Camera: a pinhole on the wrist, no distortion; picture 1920 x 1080 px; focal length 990.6 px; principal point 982.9 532.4 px. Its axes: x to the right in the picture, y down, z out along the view. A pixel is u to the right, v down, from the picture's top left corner.
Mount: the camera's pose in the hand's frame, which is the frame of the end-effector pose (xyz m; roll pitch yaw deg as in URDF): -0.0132 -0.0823 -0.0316 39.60 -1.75 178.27
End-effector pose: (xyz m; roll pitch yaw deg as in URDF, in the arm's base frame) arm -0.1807 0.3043 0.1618 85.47 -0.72 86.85
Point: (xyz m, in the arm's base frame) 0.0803 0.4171 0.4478
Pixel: 718 381
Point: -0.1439 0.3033 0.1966
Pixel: 913 202
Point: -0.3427 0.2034 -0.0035
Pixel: behind the camera
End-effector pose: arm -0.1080 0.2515 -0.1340 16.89 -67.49 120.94
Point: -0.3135 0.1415 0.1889
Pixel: outside the picture
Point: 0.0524 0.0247 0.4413
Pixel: 198 830
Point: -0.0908 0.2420 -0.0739
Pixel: 471 359
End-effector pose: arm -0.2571 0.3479 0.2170 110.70 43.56 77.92
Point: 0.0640 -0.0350 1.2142
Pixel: outside the picture
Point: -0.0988 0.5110 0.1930
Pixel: 314 52
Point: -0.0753 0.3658 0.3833
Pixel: 1236 64
